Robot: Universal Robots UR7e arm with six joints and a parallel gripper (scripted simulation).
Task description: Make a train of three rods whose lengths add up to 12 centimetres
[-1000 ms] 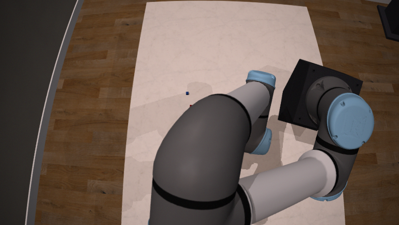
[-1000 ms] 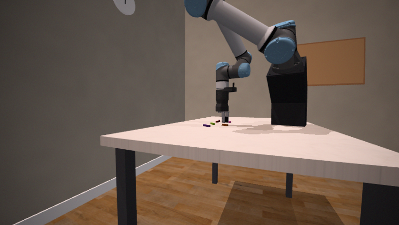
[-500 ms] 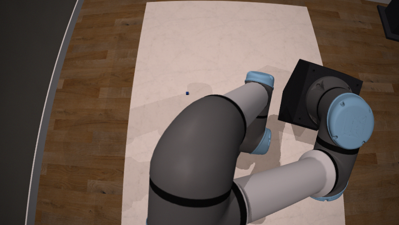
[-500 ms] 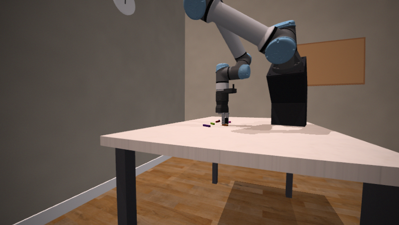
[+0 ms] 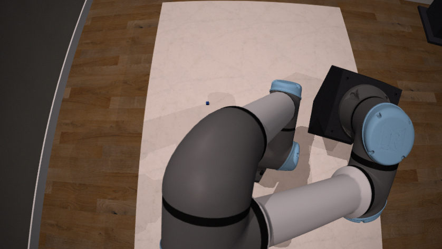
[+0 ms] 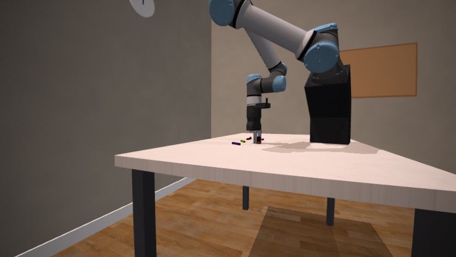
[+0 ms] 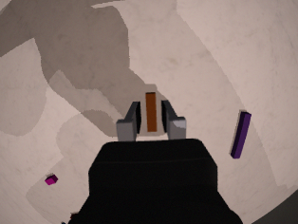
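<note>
My gripper is now 10 mm above the orange rod. From my hand the other things lie so: magenta rod 190 mm to the right, 40 mm ahead, 10 mm below; purple rod 90 mm to the left, 70 mm ahead, 10 mm below; lime rod 90 mm ahead, 20 mm to the right, 10 mm below.
</note>
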